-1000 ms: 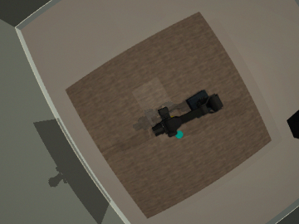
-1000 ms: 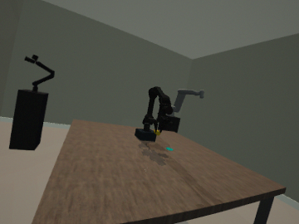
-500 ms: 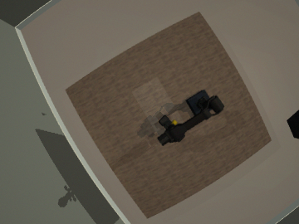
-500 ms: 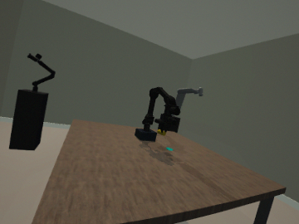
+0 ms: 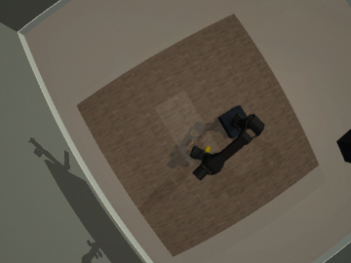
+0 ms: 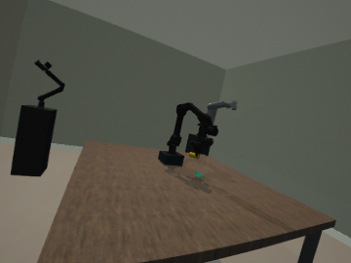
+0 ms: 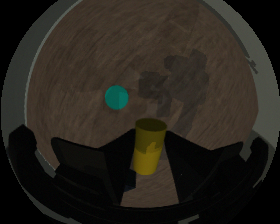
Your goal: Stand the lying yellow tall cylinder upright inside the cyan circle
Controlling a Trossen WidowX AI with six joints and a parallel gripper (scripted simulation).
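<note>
Right now the yellow tall cylinder is 20 mm behind my gripper tip and 10 mm to the right of it. Also, from my gripper tip: cyan circle: 140 mm below, 70 mm to the left, 30 mm behind.
</note>
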